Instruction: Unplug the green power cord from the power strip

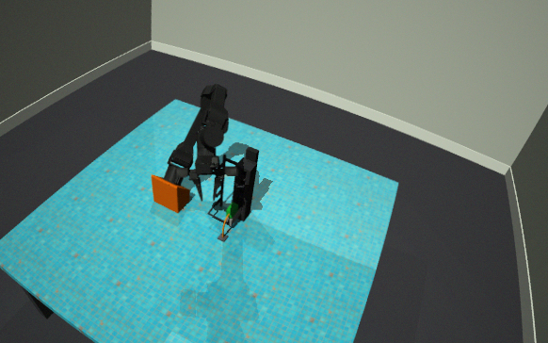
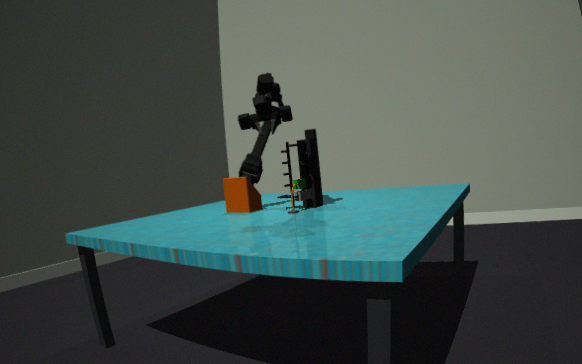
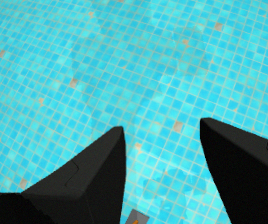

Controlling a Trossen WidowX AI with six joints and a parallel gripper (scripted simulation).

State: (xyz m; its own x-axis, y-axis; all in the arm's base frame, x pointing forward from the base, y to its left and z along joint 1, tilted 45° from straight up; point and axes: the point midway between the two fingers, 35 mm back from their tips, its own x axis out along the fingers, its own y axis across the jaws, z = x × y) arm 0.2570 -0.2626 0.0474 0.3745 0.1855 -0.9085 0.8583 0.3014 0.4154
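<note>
My gripper tip is 10 mm short of the green plug, 180 mm to the right of it and 180 mm above it.
</note>
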